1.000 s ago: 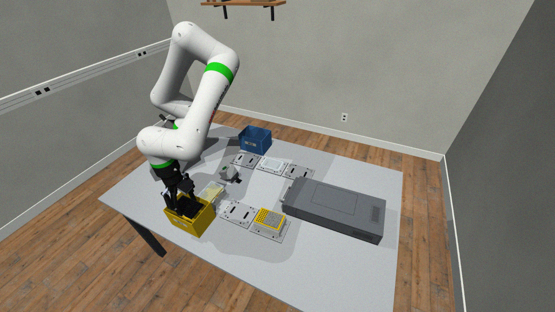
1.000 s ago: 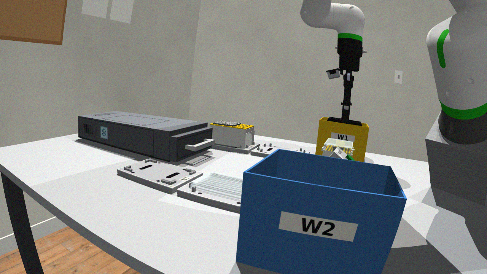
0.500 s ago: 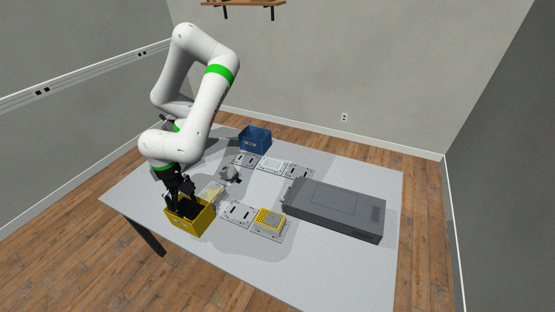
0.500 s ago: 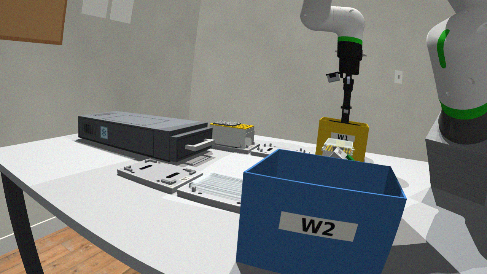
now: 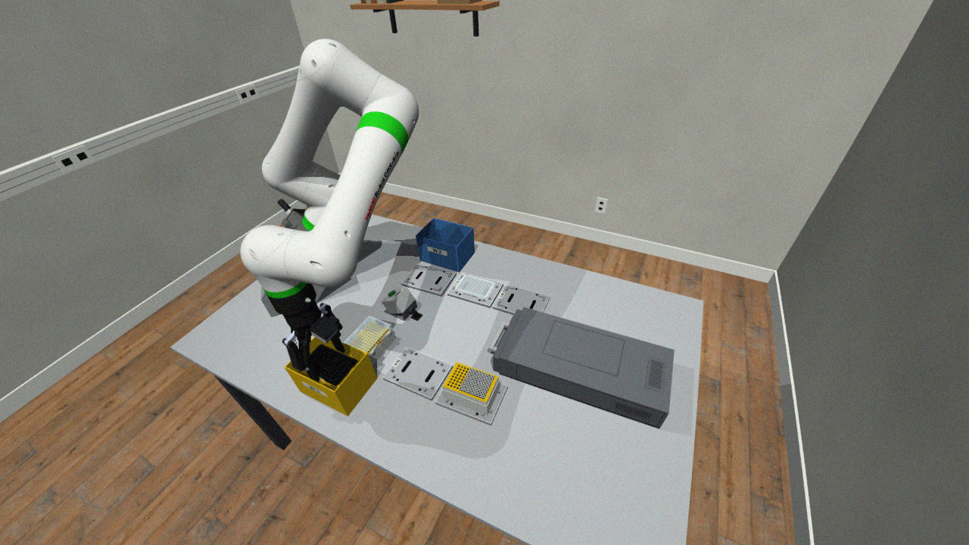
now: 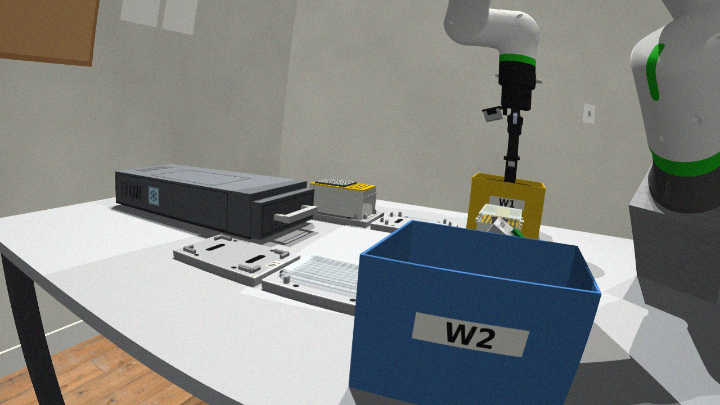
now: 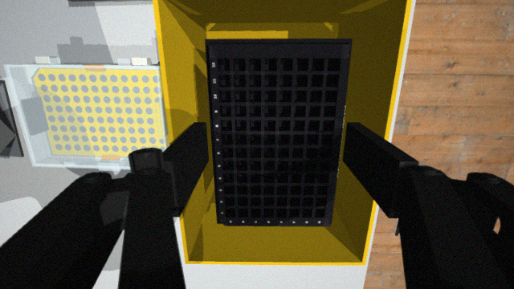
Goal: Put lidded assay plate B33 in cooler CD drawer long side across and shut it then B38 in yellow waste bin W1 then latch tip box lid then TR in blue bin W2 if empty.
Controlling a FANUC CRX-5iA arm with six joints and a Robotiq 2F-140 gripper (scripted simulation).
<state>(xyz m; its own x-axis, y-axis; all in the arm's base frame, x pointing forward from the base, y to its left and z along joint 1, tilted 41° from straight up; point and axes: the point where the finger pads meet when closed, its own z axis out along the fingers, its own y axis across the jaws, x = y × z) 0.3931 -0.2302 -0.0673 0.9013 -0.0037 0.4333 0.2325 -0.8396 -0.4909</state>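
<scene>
My gripper is now 20 mm above the black assay plate. Also, from my hand: yellow bin W1 (90 mm below); DONE key box (310 mm to the left, 90 mm behind, 70 mm below); tip rack TR (310 mm ahead, 210 mm to the left, 70 mm below).
</scene>
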